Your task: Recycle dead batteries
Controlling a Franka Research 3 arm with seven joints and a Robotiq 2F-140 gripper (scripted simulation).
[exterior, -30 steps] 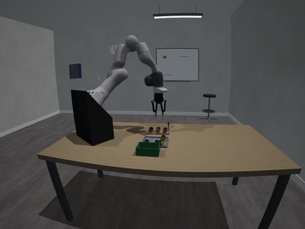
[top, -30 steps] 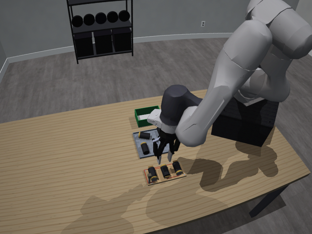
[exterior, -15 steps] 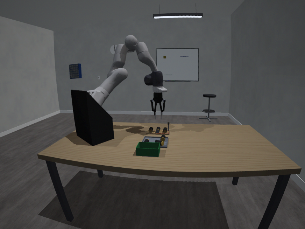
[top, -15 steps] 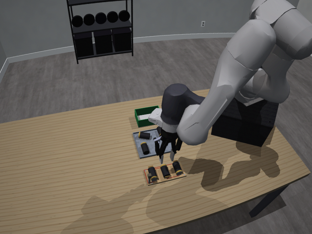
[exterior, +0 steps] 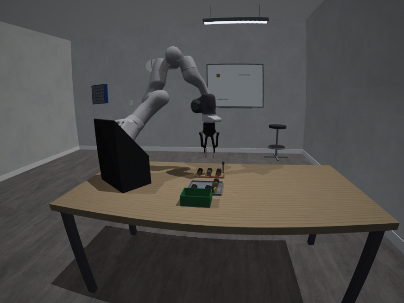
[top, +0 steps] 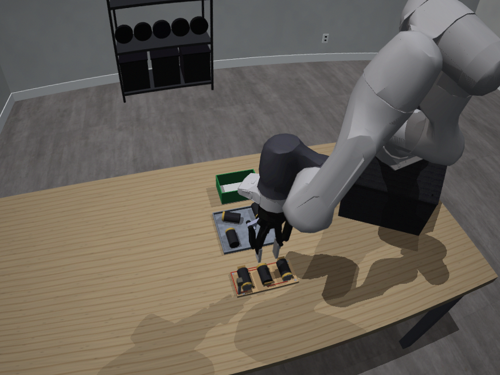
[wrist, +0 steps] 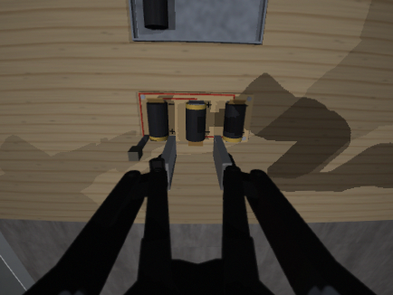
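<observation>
Right now my hand is 150 mm above the wooden holder board. Round my hand: grey tray 60 mm ahead, 200 mm to the right, 160 mm below; then bulb 70 mm ahead, 60 mm to the left, 80 mm below; then thin post 70 mm ahead, 60 mm to the left, 120 mm below.
</observation>
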